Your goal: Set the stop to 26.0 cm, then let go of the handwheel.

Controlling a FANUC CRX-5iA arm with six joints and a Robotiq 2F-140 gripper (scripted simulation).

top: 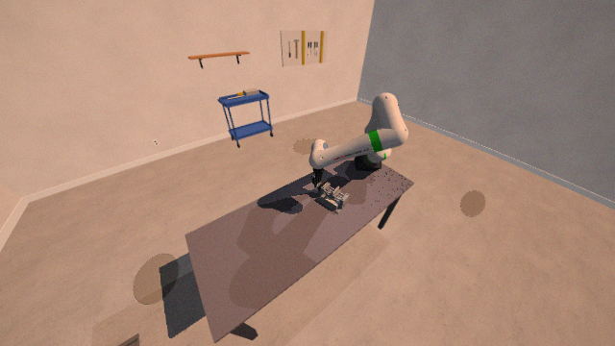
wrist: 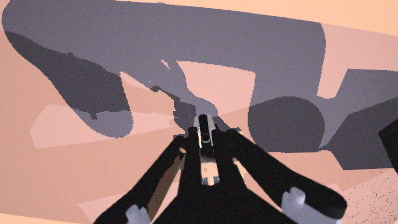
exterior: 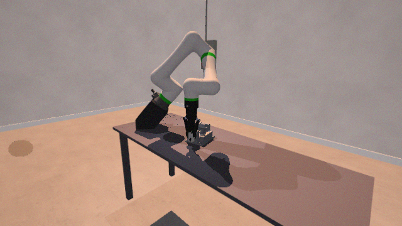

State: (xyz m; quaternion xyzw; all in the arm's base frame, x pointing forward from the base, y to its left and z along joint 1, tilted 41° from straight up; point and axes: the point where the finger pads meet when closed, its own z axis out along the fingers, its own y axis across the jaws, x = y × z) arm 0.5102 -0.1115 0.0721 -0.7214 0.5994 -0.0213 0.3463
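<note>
The handwheel is 10 mm behind my hand, 20 mm to the left of it and 10 mm below it. Also, from my hand: grey stop fixture (60 mm behind, 140 mm to the left, 10 mm above).
</note>
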